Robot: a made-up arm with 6 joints.
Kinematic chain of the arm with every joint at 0, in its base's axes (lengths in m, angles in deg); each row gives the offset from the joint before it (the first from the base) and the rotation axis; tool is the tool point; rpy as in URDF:
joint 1: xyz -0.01 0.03 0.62 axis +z
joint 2: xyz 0 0.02 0 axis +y
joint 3: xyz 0.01 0 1.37 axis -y
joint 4: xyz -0.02 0 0.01 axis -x
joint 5: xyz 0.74 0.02 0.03 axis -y
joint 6: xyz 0 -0.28 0.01 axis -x
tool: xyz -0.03 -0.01 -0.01 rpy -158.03 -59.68 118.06
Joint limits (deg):
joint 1: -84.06..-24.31
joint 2: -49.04..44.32
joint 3: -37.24..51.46
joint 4: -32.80..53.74
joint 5: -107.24..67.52
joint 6: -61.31..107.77
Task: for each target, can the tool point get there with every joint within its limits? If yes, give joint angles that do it. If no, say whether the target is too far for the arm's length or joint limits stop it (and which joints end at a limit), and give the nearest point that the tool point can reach.
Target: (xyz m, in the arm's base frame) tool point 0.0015 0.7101 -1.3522
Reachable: no: joint limits stop it (at a limit: joint 1, joint 2, joint 3, joint 4, joint 5) | nearest point 0.7642 -0.5387 0.8694 | short by 2.660 m
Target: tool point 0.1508 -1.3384 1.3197
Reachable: yes | joints -73.52 35.06 3.19 -16.76 34.18 -35.58
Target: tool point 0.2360 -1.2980 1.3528
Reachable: yes | joints -68.84 33.40 -8.22 2.84 -4.75 70.79
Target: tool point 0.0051 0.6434 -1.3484
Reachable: no: joint limits stop it (at a limit: joint 1, joint 2, joint 3, joint 4, joint 5) | nearest point 0.7640 -0.5388 0.8694 | short by 2.625 m
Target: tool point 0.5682 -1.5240 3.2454
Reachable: no: too far | nearest point 0.3878 -1.0393 2.4264 | short by 0.969 m
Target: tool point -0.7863 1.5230 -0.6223
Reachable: no: joint limits stop it (at a limit: joint 1, joint 2, joint 3, joint 4, joint 5) | nearest point -0.2556 0.3310 1.5407 | short by 2.526 m
